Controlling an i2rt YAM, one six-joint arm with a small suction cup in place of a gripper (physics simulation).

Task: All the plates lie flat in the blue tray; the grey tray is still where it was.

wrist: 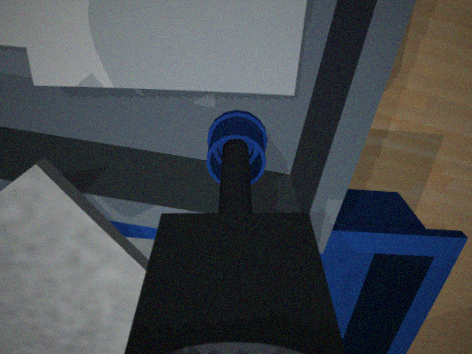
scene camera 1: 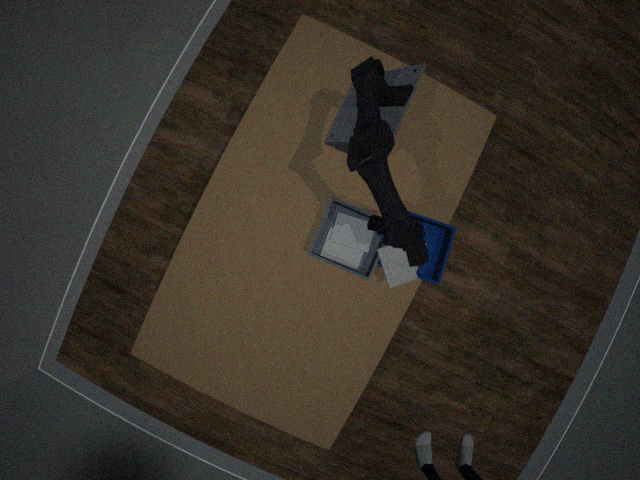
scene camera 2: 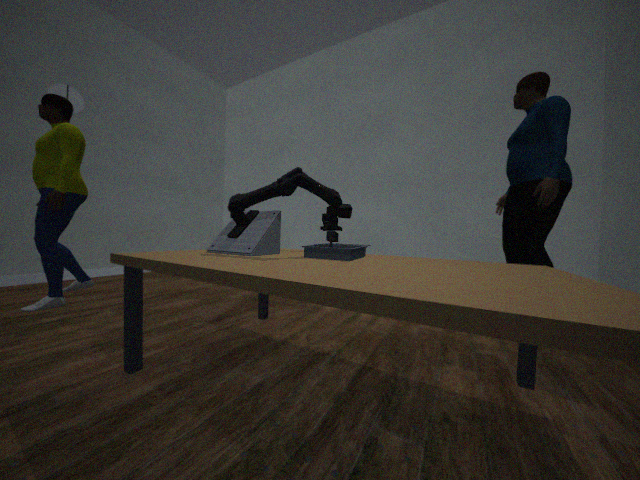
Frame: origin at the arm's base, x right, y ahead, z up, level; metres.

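Where they show: hand, its tool point: [wrist: 235,127] [scene camera 1: 378,232]; arm's base, origin of its link: [scene camera 1: 383,97] [scene camera 2: 244,224].
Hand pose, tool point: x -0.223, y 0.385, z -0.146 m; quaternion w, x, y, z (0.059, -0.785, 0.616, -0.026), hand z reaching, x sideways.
Things, the pixels of their top centre, and the offset from my tool point. Level surfaces: height alone.
- grey tray, centre of its top: [scene camera 1: 351,239] [scene camera 2: 336,245] dx +0.090, dy +0.077, dz +0.057 m
- blue tray, centre of its top: [scene camera 1: 418,246] dx -0.146, dy -0.015, dz +0.052 m
- loose plate, centre of its top: [wrist: 28,325] [scene camera 1: 398,264] dx -0.102, dy +0.078, dz +0.063 m
- table, height of its surface: dz +0.002 m
The gripper's blue suction cup [wrist: 236,145] [scene camera 2: 331,242] is down inside the grey tray [scene camera 1: 334,262] [scene camera 2: 334,252] [wrist: 367,75], on its floor near a corner, and appears sealed to that floor. Its contact face is hidden. Pale plates [scene camera 1: 342,245] [wrist: 210,45] lie overlapping in the grey tray, beside the cup. The blue tray [scene camera 1: 435,242] [wrist: 395,242] is close against the grey tray, partly under the arm. A loose plate [scene camera 1: 395,268] [wrist: 55,270] lies askew across the blue tray's edge, with one corner jutting over the table. Its far part is hidden.
A grey wedge-shaped base [scene camera 1: 343,116] [scene camera 2: 268,232] carries the arm [scene camera 1: 385,188] [scene camera 2: 268,192]. The blue tray stands near the long edge of the table [scene camera 1: 232,310] [scene camera 2: 439,284]. Two people [scene camera 2: 59,155] [scene camera 2: 540,155] stand beyond the table.
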